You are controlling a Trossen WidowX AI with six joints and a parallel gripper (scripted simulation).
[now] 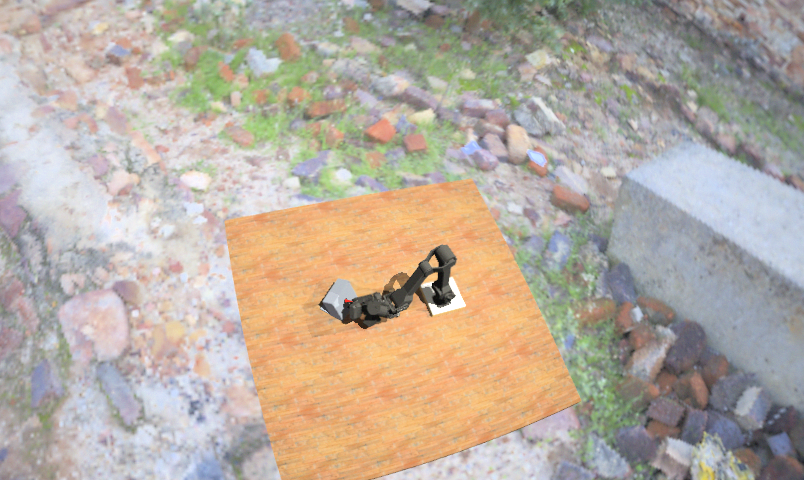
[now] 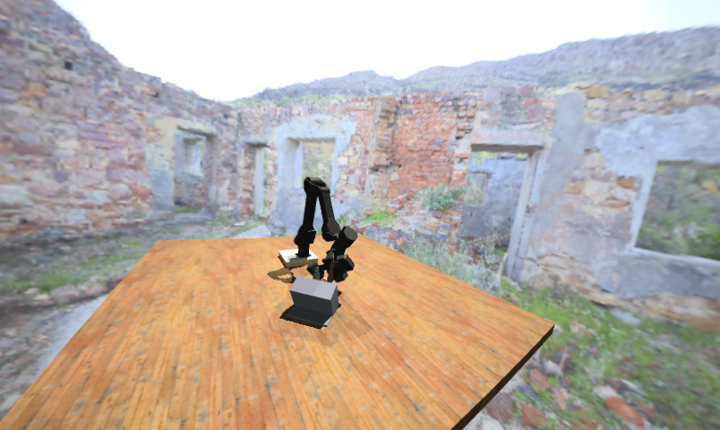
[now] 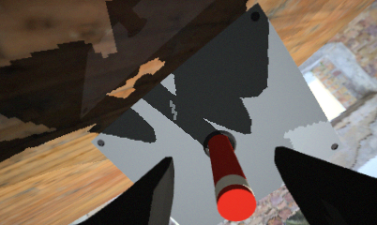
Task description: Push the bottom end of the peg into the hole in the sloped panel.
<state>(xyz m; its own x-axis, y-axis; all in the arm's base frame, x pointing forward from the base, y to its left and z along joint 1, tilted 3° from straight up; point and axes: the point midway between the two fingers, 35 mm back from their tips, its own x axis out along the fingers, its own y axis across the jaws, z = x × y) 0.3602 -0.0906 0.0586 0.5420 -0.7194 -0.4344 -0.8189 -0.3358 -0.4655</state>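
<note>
The round red peg lies 1 cm to the left of my gripper tip and 1 cm behind it. The rest, counted from my gripper tip: grey sloped panel (3 cm to the right, 2 cm below, 2 cm ahead).
</note>
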